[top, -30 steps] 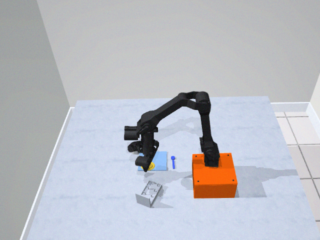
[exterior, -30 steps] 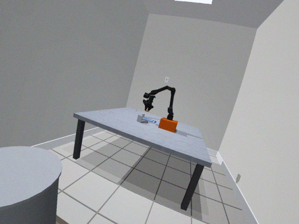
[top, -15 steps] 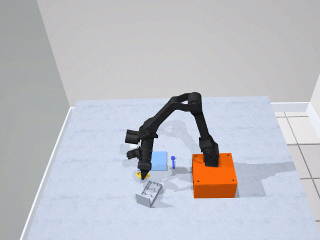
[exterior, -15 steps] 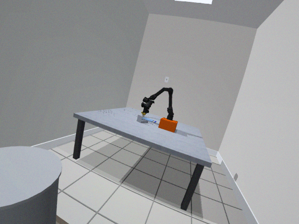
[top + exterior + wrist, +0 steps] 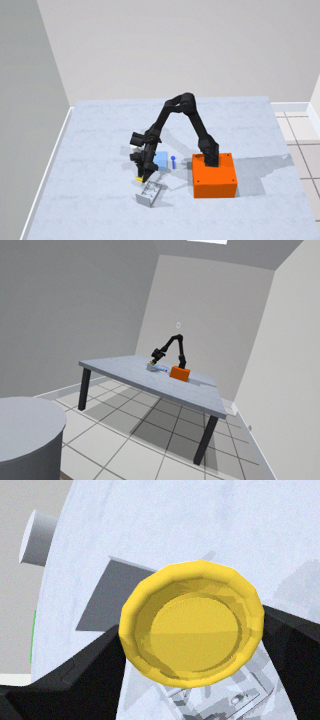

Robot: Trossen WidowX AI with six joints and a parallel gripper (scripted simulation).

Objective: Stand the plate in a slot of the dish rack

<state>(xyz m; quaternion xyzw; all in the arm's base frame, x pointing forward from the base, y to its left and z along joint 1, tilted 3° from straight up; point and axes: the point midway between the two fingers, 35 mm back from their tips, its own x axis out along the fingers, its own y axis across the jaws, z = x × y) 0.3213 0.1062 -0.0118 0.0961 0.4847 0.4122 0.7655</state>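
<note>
Right now the grey dish rack is 40 mm behind my gripper tip, 20 mm to the left of it and 50 mm below it. From my gripper tip the other things lie so: blue spoon: 130 mm behind, 200 mm to the right, 70 mm below; white cup: 100 mm ahead, 240 mm to the right, 40 mm below; yellow plate: 10 mm to the right.
</note>
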